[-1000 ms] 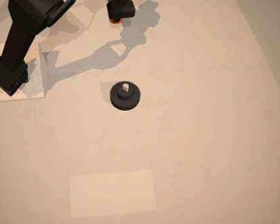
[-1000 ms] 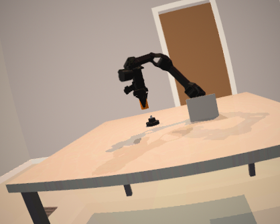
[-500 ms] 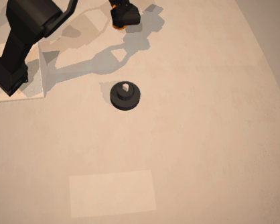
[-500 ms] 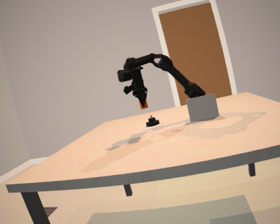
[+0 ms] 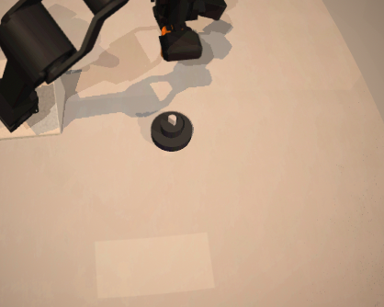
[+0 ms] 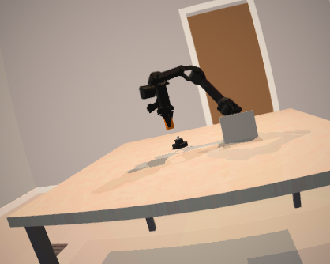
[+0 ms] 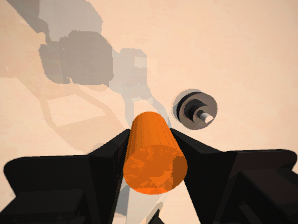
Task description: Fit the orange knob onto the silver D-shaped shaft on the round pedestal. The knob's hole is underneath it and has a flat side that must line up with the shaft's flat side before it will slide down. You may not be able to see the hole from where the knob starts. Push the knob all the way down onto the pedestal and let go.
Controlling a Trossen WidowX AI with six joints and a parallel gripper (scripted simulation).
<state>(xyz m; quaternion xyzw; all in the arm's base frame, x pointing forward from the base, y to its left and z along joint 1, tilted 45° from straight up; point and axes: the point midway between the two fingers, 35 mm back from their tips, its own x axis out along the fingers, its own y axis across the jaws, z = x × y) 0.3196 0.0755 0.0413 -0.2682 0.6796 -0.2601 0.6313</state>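
The round pedestal is 1 cm behind my gripper tip, 11 cm to the right of it and 10 cm below it. The rest, counted from my gripper tip: orange knob (3 cm above).
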